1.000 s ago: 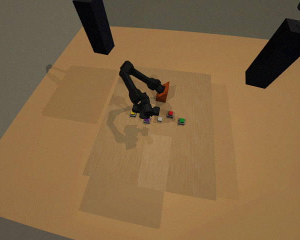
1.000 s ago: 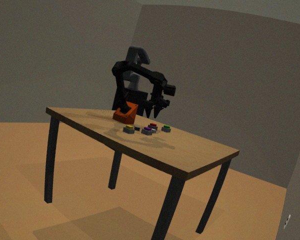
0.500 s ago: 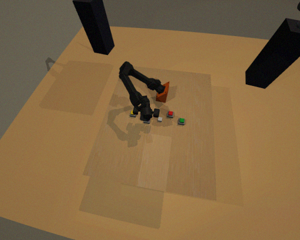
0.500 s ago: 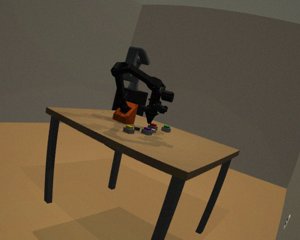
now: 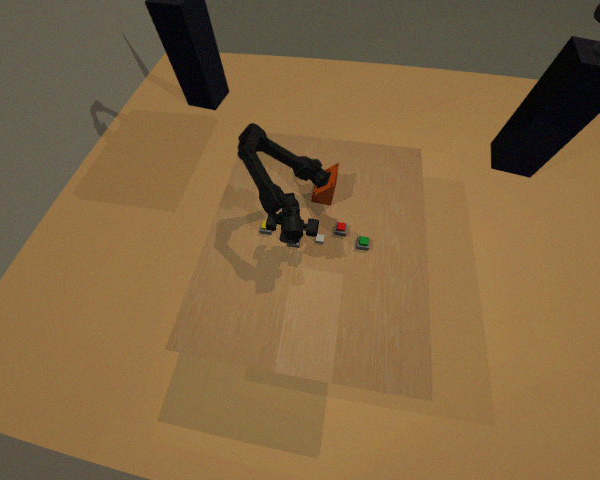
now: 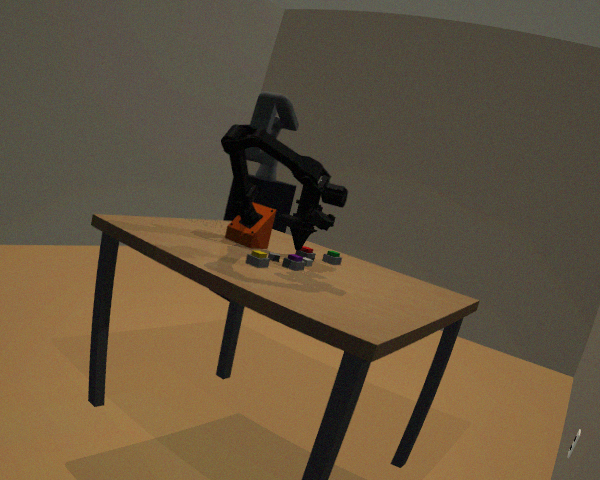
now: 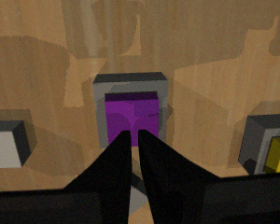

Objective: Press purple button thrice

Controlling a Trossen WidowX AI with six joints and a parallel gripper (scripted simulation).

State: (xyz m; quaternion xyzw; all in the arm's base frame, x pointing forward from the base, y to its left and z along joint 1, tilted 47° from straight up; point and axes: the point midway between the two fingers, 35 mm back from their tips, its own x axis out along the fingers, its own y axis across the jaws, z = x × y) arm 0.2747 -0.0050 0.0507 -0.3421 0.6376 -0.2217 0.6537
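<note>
The purple button is 20 mm below my gripper tip. From my gripper tip the other things lie so: white block (100 mm to the left, 50 mm below, 40 mm behind); yellow button (130 mm to the right, 20 mm below, 20 mm behind); grey block (80 mm behind, 50 mm below).
</note>
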